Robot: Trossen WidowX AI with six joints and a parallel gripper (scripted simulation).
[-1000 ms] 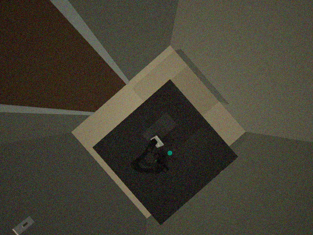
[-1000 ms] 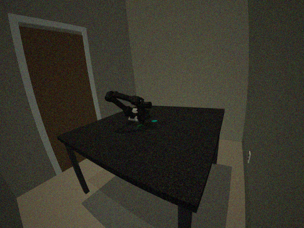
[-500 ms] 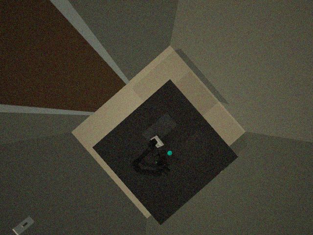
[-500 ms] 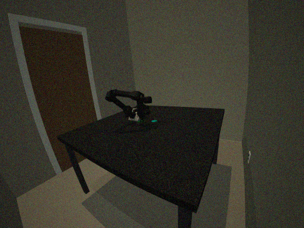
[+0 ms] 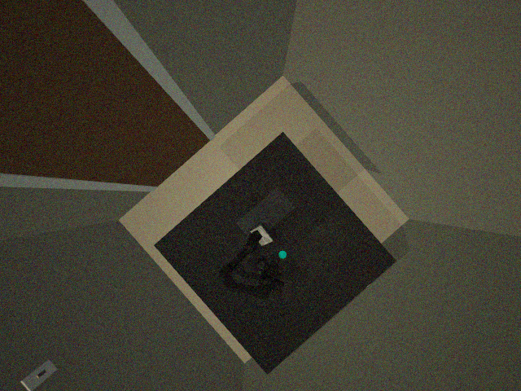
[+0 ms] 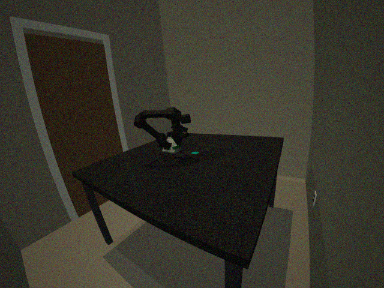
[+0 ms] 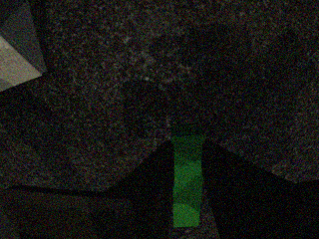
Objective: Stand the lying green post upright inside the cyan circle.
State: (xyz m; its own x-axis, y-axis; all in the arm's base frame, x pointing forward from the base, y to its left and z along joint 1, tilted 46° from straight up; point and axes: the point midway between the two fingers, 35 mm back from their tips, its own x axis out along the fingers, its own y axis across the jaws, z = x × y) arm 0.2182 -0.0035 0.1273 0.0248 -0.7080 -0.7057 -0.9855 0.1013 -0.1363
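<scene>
My gripper tip is 14 cm to the right of the cyan circle, 10 cm above it and 2 cm short of it. Round my gripper tip: green post 2 cm to the right.
</scene>
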